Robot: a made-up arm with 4 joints.
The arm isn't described. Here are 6 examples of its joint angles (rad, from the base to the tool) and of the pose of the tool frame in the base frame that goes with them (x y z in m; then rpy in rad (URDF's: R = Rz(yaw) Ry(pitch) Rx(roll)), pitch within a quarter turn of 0, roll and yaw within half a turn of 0).
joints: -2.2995 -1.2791 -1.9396 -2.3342
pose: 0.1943 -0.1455 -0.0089 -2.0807 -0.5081 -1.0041
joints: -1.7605 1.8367 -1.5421 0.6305
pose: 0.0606 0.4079 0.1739 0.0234 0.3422 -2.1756
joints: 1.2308 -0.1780 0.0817 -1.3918
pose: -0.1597 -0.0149 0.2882 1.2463 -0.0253 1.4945
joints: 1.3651 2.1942 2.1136 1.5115
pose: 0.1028 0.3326 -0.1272 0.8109 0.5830 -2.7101
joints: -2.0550 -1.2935 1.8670 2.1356
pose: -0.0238 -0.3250 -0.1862 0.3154 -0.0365 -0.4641
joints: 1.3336 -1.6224 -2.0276 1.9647
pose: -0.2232 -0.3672 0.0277 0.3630 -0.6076 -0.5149
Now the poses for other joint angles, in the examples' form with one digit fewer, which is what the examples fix.
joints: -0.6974 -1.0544 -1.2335 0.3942
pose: -0.228 -0.341 -0.225 -1.935 -0.697 1.305
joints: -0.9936 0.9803 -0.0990 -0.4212
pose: -0.096 0.290 -0.210 0.570 -0.757 -0.820
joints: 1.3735 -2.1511 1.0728 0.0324
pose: -0.078 -0.371 -0.082 2.394 -0.546 1.727
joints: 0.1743 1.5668 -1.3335 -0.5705
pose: -0.010 0.328 0.061 -1.496 0.570 -1.526
